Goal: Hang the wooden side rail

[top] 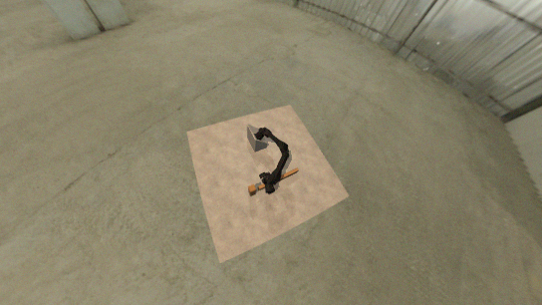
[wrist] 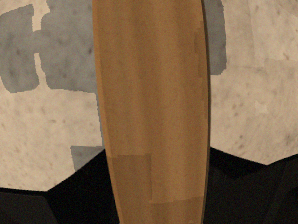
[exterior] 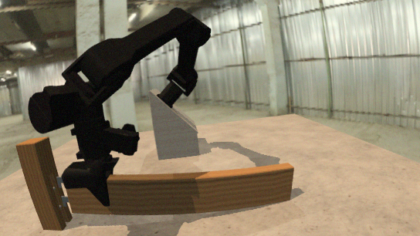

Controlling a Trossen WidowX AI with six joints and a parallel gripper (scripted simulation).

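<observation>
My gripper tip is now 130 mm to the left of the wooden headboard post and 40 mm below it.
</observation>
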